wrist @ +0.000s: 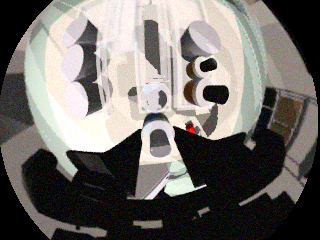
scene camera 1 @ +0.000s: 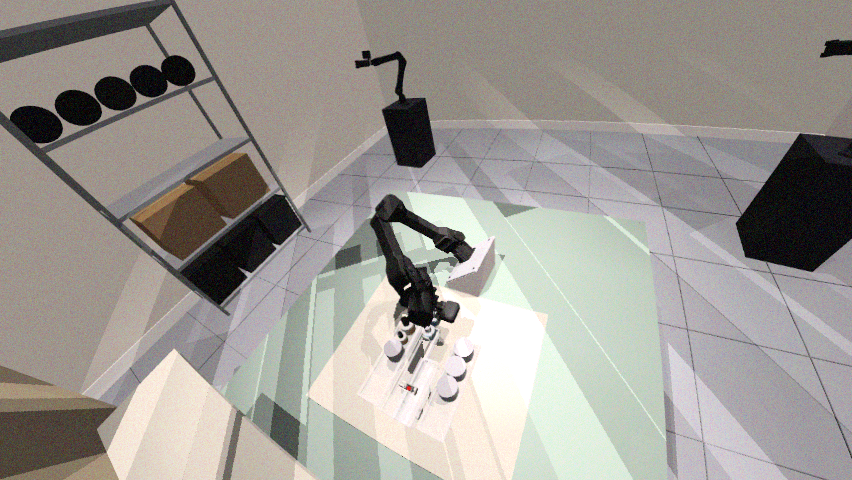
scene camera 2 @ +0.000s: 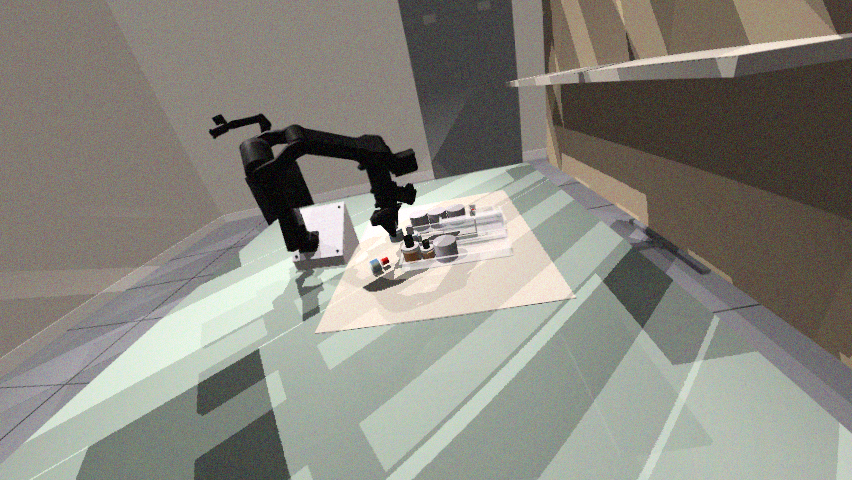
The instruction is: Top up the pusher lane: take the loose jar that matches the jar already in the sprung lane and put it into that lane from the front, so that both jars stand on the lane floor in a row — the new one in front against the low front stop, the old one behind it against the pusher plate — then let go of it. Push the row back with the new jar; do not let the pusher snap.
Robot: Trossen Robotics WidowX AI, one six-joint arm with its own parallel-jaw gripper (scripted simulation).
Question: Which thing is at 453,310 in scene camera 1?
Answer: The gripper.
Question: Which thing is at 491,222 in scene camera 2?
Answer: A clear sprung lane.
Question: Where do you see a grey cylinder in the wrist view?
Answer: At 81,31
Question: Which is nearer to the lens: the jar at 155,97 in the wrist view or the grey cylinder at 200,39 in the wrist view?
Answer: The jar.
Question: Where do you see a jar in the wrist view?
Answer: At 157,133
